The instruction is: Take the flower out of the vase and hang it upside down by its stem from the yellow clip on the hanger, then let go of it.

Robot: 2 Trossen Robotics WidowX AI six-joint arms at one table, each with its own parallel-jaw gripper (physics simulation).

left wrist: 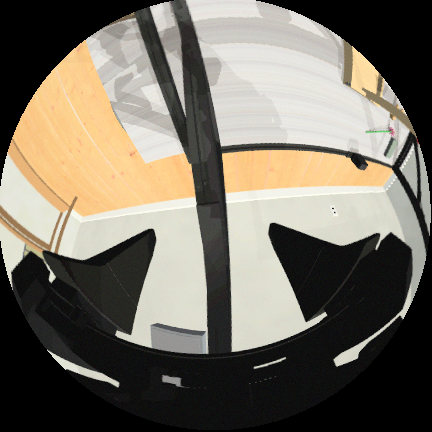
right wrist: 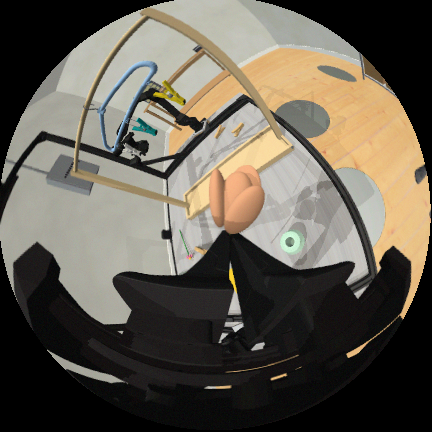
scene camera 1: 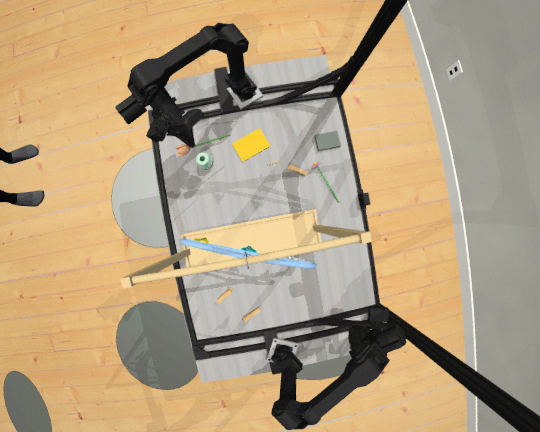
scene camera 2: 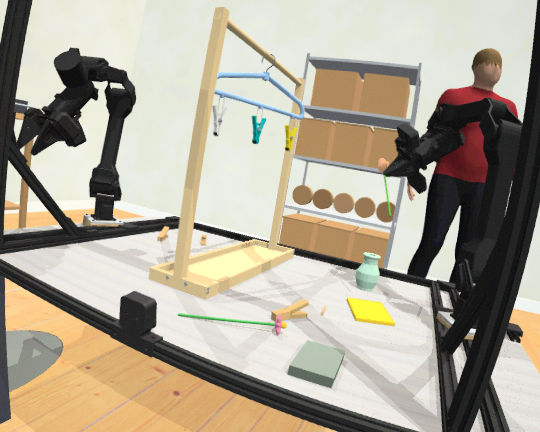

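Pixels of known places: left gripper, fingertip midpoint: (left wrist: 212, 231) (right wrist: 143, 160) (scene camera 1: 383, 328) (scene camera 2: 24, 151); right gripper, fingertip midpoint: (right wrist: 227, 235) (scene camera 1: 193, 146) (scene camera 2: 384, 174); left arm's base, origin of the base link: (right wrist: 199, 127) (scene camera 1: 282, 352) (scene camera 2: 103, 218); right arm's base, origin of the base link: (scene camera 1: 244, 91).
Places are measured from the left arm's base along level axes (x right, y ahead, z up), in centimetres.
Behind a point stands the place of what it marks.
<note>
The flower (scene camera 1: 183, 150) {x -47.2, y 59.2, z 29.5 cm} (scene camera 2: 383, 164) {x -46.5, y 60.3, z 28.3 cm} (right wrist: 237, 200) {x -48.9, y 60.0, z 29.4 cm} has a peach head and a green stem. My right gripper (scene camera 1: 193, 145) {x -46.0, y 61.4, z 25.7 cm} (scene camera 2: 386, 173) {x -46.0, y 61.4, z 25.7 cm} (right wrist: 227, 235) {x -46.0, y 61.4, z 25.7 cm} is shut on the stem just below the head. The head is up and the stem points down. It is high above the table, near the vase in scene camera 1. The pale green vase (scene camera 1: 205, 165) {x -46.2, y 60.0, z 2.7 cm} (scene camera 2: 367, 276) {x -44.9, y 63.2, z 0.6 cm} stands upright and apart from the flower. The yellow clip (scene camera 1: 201, 240) {x -35.1, y 38.0, z 32.9 cm} (scene camera 2: 288, 138) {x -34.1, y 38.2, z 31.0 cm} (right wrist: 170, 93) {x -35.4, y 38.2, z 31.5 cm} hangs from the blue hanger (scene camera 1: 215, 248) {x -29.9, y 38.6, z 43.2 cm} (scene camera 2: 245, 75) {x -16.0, y 40.0, z 42.7 cm}. My left gripper (scene camera 2: 27, 149) {x 26.3, y 23.5, z 18.5 cm} (left wrist: 212, 231) {x 26.3, y 23.5, z 18.5 cm} is open and empty, away from the hanger.
A wooden rack (scene camera 2: 200, 125) {x -0.8, y 50.4, z 28.2 cm} holds the hanger. Teal (scene camera 2: 258, 131) {x -23.5, y 38.7, z 30.8 cm} and white (scene camera 2: 217, 121) {x -10.4, y 40.5, z 30.7 cm} clips hang beside the yellow one. A pink flower (scene camera 1: 327, 182) {x -1.8, y 67.1, z -2.1 cm} (scene camera 2: 279, 324) {x -6.7, y 73.2, z -1.0 cm}, yellow pad (scene camera 1: 251, 145) {x -33.0, y 72.6, z -2.6 cm} (scene camera 2: 371, 311) {x -32.6, y 73.6, z -2.6 cm}, grey-green block (scene camera 1: 327, 141) {x -5.9, y 82.3, z -1.7 cm} (scene camera 2: 317, 361) {x -4.6, y 83.4, z -1.7 cm} and wooden pieces lie on the table.
</note>
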